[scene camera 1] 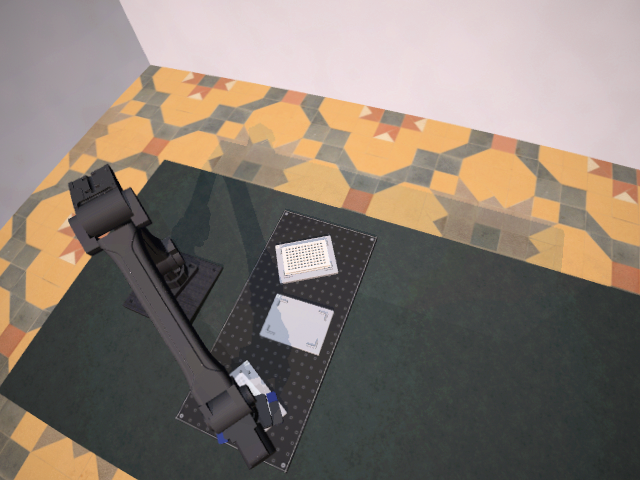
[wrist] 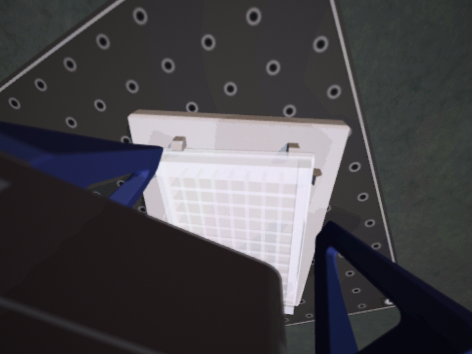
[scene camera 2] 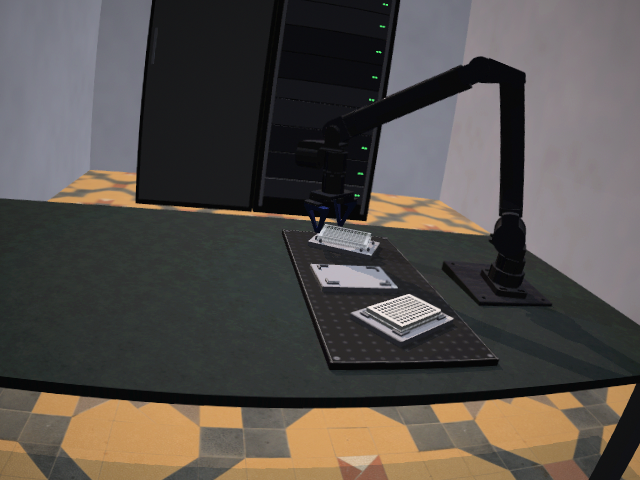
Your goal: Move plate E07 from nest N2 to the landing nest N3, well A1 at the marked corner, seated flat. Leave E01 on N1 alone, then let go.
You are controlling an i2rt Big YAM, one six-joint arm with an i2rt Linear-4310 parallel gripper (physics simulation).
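A clear gridded plate (scene camera 2: pixel 345 236) (wrist: pixel 232 205) lies on a pale nest (scene camera 1: pixel 247 367) (scene camera 2: pixel 356 250) (wrist: pixel 240 131) at the board's far end in the scene camera 2 view. My gripper (scene camera 1: pixel 247 417) (scene camera 2: pixel 328 227) (wrist: pixel 244 195) is open, low over this plate, with a blue finger towards either side and nothing held. The arm partly hides the plate; contact with it cannot be told. A pale nest with corner stops (scene camera 1: pixel 297 325) (scene camera 2: pixel 356 277) stands bare in the middle. A cream well plate (scene camera 1: pixel 306 256) (scene camera 2: pixel 405 311) sits on the third nest. Labels and well A1 are unreadable.
The nests stand on a black perforated board (scene camera 1: pixel 356 248) (scene camera 2: pixel 361 353) (wrist: pixel 230 67) on a dark green table (scene camera 1: pixel 465 372) (scene camera 2: pixel 155 299). The arm's base plate (scene camera 1: pixel 204 284) (scene camera 2: pixel 460 281) is beside the board. A dark rack cabinet (scene camera 2: pixel 206 103) stands behind the table.
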